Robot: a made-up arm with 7 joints.
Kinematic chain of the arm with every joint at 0, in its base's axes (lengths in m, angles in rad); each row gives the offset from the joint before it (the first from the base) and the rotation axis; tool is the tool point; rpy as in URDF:
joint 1: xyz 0 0 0.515 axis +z
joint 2: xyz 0 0 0 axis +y
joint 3: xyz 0 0 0.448 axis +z
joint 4: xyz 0.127 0 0 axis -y
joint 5: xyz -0.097 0 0.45 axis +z
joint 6: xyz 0 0 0 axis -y
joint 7: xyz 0.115 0 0 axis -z
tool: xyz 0 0 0 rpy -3.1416 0 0
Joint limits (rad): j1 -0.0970..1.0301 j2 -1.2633..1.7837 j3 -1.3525..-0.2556 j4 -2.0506..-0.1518 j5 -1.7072..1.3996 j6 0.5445..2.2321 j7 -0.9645..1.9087
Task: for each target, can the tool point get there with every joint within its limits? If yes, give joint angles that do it. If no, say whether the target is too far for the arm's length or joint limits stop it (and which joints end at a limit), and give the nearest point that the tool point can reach.
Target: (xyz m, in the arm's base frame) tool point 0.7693 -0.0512 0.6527
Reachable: yes | joints 0.2890 0.3705 -0.4557 -1.7748 0.6748 1.0835 -0.5411
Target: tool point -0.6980 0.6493 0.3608
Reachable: no: joint limits stop it (at a limit: joint 1, joint 2, joint 3, joint 4, joint 6) | nearest point -0.9305 0.1191 0.8844 | short by 0.781 m
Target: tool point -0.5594 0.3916 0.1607
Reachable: no: joint limits stop it (at a limit: joint 1, joint 2, joint 3, joint 4, joint 6) | nearest point 0.1226 0.0730 -0.1322 | short by 0.808 m
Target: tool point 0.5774 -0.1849 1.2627
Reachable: yes | joints 0.6187 0.2151 -1.0815 -0.9020 -0.7638 0.7905 0.3352
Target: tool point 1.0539 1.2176 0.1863
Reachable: no: too far | nearest point 0.6675 0.7712 0.3068 | short by 0.603 m
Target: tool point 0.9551 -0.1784 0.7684
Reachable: yes | joints 0.0192 1.0962 -0.4810 -0.4154 -1.2415 0.7788 0.9559
